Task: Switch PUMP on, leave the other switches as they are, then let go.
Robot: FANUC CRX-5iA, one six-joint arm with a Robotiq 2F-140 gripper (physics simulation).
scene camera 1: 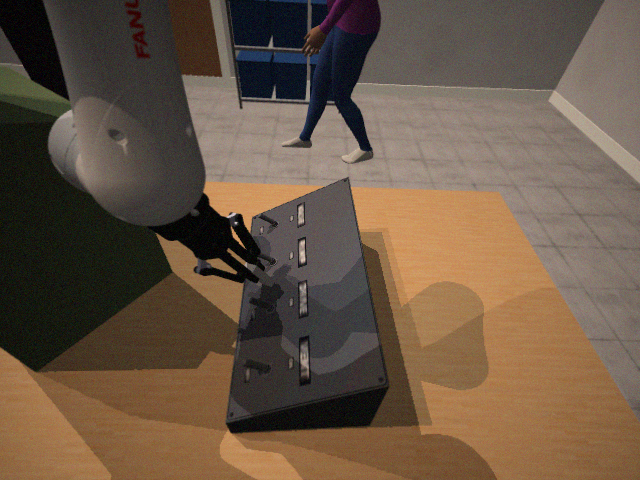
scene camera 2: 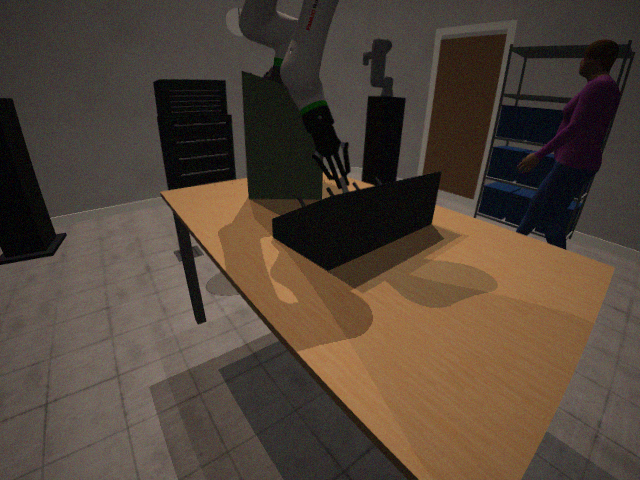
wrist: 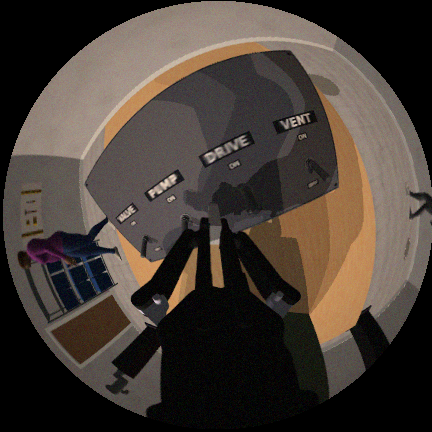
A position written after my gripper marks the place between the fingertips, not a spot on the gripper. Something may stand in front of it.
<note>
In view: my gripper [scene camera 1: 268, 282] and a dark sloped switch panel [scene camera 1: 320, 340].
My gripper shows as well in scene camera 2 [scene camera 2: 348, 197] and in the wrist view [wrist: 212, 210]. The dark sloped switch panel shows as well in scene camera 2 [scene camera 2: 330, 232] and in the wrist view [wrist: 255, 121].
</note>
